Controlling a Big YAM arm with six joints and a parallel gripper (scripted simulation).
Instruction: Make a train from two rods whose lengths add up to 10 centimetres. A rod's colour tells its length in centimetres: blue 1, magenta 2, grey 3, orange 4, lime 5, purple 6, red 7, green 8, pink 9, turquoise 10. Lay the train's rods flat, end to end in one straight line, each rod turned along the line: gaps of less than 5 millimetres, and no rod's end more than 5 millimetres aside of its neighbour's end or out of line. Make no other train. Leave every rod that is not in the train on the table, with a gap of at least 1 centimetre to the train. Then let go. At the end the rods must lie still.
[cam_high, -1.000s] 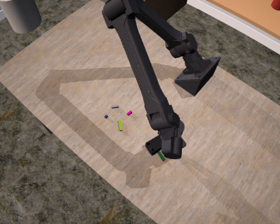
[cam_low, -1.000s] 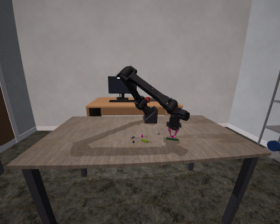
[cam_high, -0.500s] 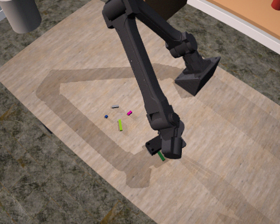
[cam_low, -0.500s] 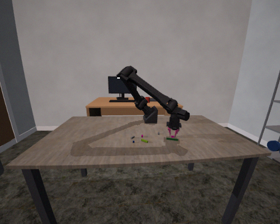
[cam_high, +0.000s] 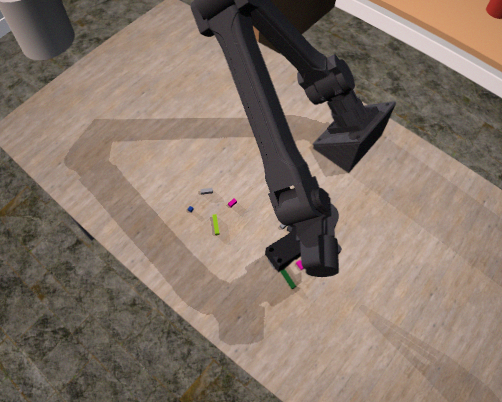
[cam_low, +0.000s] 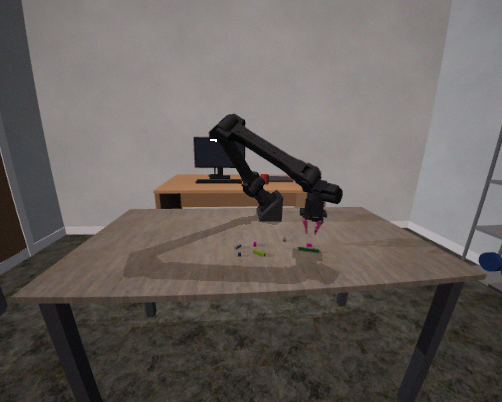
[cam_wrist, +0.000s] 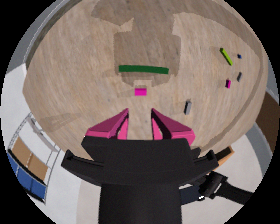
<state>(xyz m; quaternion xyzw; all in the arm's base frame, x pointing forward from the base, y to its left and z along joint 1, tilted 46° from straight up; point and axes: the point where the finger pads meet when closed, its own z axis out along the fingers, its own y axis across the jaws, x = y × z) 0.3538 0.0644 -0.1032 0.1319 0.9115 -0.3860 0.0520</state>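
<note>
Now: hand 50 mm short of the green rod, 20 mm to the left of it and 50 mm above it. Also, from my hand: blue rod 70 mm ahead, 290 mm to the right, 50 mm below; then lime rod 60 mm ahead, 220 mm to the right, 50 mm below.
</note>
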